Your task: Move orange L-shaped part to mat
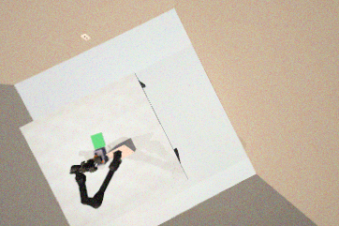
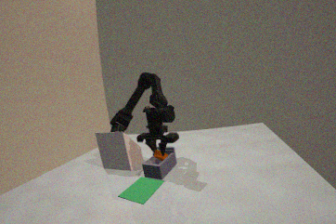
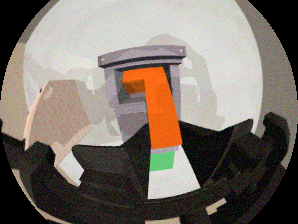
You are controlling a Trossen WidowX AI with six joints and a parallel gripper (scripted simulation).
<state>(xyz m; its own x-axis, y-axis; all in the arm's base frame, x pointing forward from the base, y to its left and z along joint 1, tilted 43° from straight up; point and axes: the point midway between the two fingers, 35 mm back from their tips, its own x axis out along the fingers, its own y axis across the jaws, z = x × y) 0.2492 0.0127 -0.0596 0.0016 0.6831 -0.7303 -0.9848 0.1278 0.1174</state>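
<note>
The green mat lies 14 cm to the right of my gripper tip, 10 cm below it and 4 cm behind it. The rest, counted from my gripper tip: orange L-shaped part: 4 cm to the left, 3 cm below, 1 cm behind.
</note>
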